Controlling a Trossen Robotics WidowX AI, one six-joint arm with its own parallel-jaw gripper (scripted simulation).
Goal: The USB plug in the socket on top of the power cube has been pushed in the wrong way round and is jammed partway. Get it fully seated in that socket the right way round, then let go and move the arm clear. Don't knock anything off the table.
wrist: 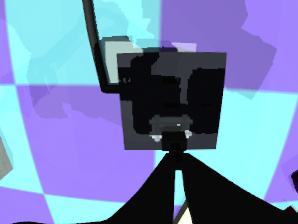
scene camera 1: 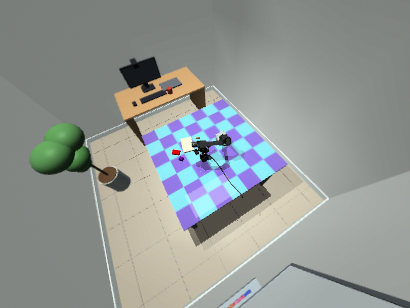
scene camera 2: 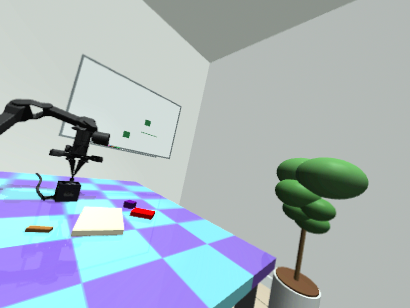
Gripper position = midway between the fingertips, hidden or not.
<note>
My gripper (wrist: 176, 160) holds a USB plug (wrist: 174, 141). Further things: a white flat block (scene camera 2: 94, 221).
</note>
